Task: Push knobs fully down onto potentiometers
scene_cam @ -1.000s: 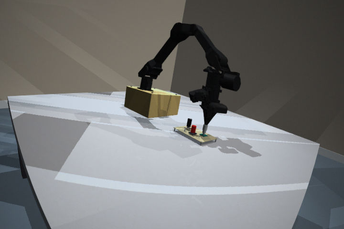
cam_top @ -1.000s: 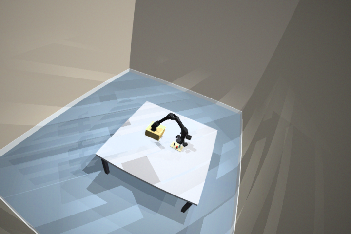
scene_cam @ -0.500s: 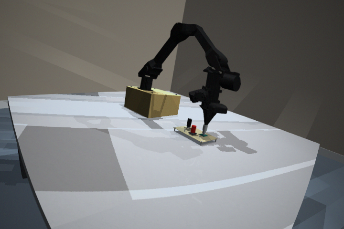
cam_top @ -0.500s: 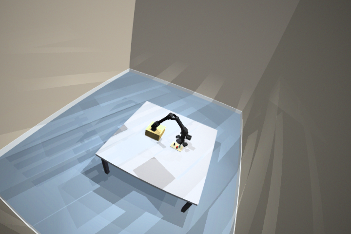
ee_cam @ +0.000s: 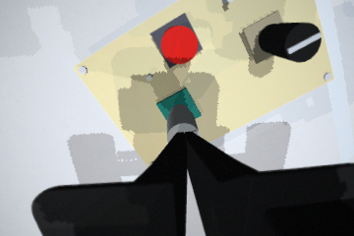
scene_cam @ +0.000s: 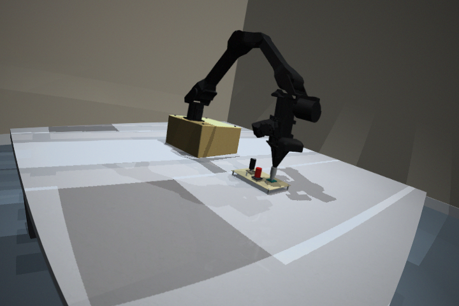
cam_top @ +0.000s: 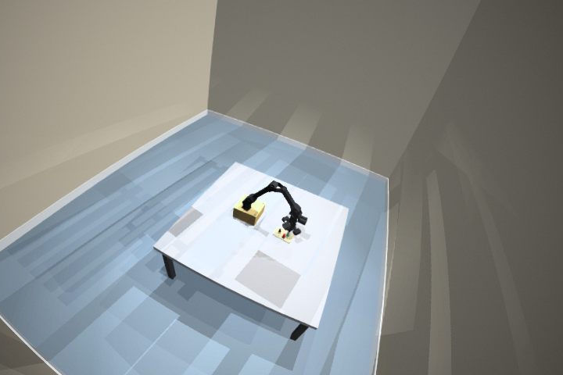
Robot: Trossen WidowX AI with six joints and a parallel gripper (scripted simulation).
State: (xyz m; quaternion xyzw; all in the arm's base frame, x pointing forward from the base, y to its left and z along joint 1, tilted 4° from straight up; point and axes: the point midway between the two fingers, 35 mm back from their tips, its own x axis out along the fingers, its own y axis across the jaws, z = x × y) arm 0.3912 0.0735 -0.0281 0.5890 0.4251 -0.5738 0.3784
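My gripper tip is now 10 mm above the grey knob. Also, from my gripper tip: black knob 70 mm behind, 30 mm to the right, 10 mm below.
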